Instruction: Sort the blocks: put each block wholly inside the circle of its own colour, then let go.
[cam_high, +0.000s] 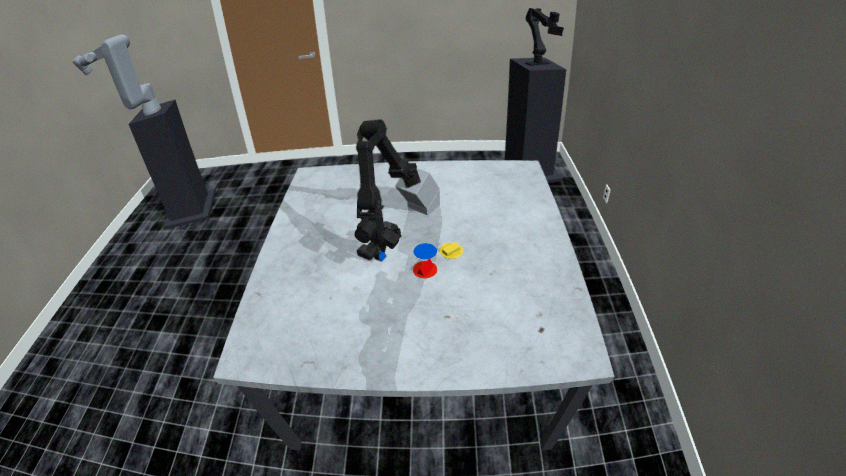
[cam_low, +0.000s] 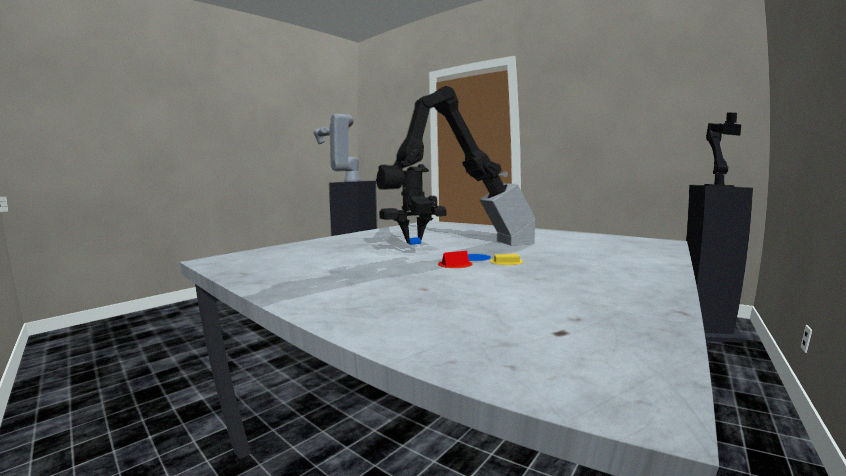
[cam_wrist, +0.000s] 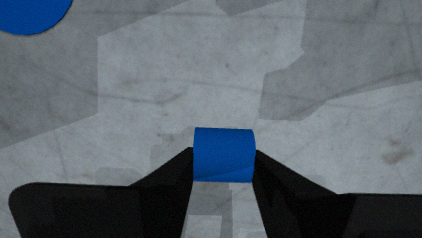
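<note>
Now: the blue circle 180 mm to the left of my hand, 70 mm below it and 20 mm behind it. Also, from my hand: small blue block (30 mm below); then red block (150 mm to the left, 80 mm ahead, 60 mm below); then red circle (150 mm to the left, 80 mm ahead, 70 mm below).
</note>
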